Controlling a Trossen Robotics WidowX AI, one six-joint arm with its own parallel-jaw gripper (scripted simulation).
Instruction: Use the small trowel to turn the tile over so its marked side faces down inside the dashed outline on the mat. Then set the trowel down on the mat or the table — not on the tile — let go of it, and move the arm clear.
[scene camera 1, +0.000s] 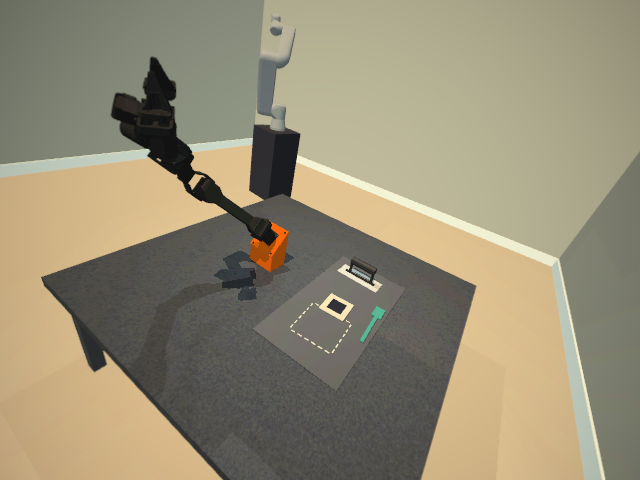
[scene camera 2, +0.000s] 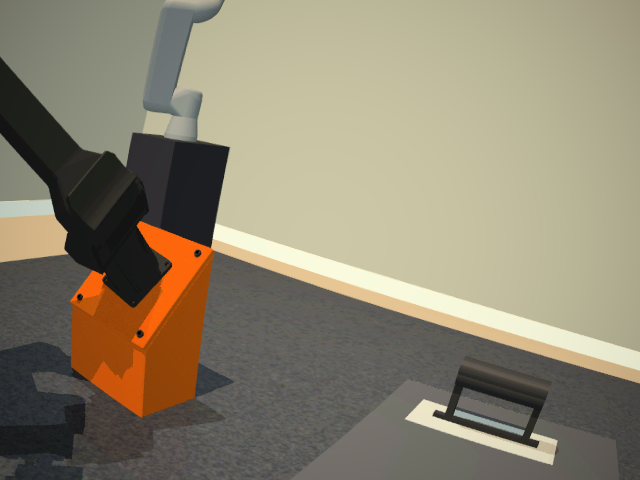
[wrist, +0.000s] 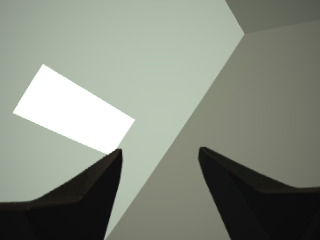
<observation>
The gripper (scene camera 1: 152, 64) is open and holds nothing. Further things: a dark handled tool (scene camera 2: 489, 379) and a grey mat (scene camera 1: 324, 330).
The gripper also shows in the wrist view (wrist: 161, 153). The wrist view does not show the dark handled tool: it is out of frame.
</observation>
